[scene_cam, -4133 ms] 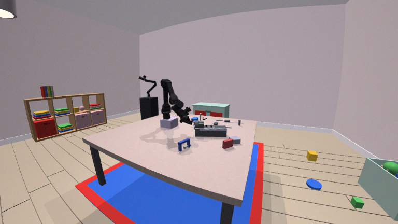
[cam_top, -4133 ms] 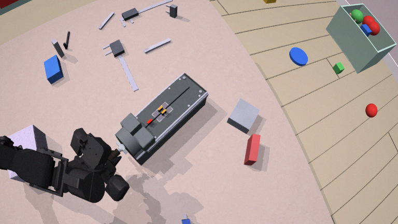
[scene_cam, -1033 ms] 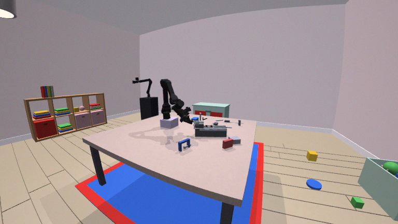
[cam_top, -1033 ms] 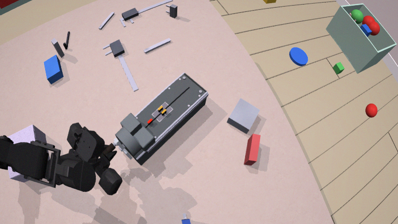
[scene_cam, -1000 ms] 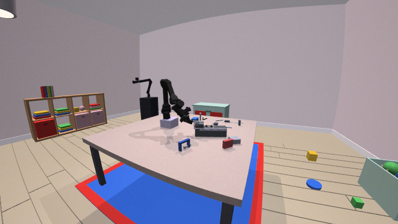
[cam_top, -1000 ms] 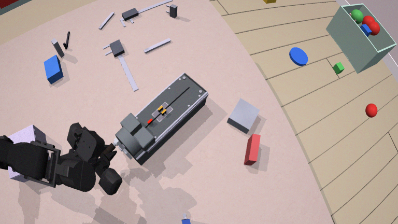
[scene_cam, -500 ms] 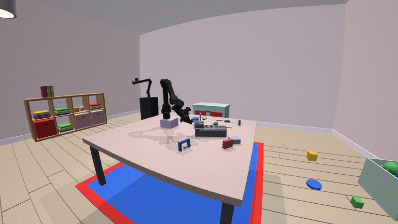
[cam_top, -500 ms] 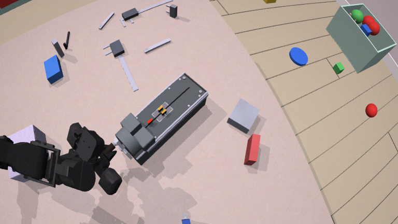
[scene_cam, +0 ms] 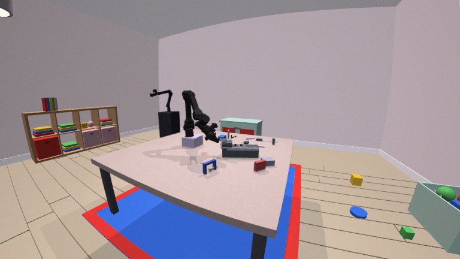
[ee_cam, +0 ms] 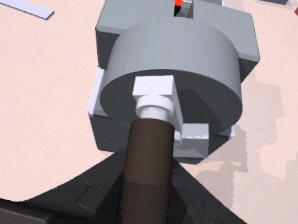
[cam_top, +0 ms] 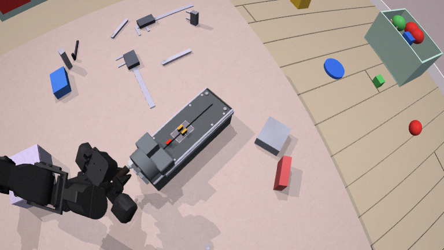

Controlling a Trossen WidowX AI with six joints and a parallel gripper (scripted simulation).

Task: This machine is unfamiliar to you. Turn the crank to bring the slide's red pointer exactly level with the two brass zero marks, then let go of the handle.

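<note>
Now: gripper tip 2 cm below the dark brown crank handle and 2 cm past it. Round my gripper tip: red pointer: 12 cm ahead, 2 cm to the left, 1 cm below; then red block: 32 cm ahead, 17 cm to the right, 7 cm below; then grey block: 36 cm ahead, 8 cm to the right, 8 cm below.
</note>
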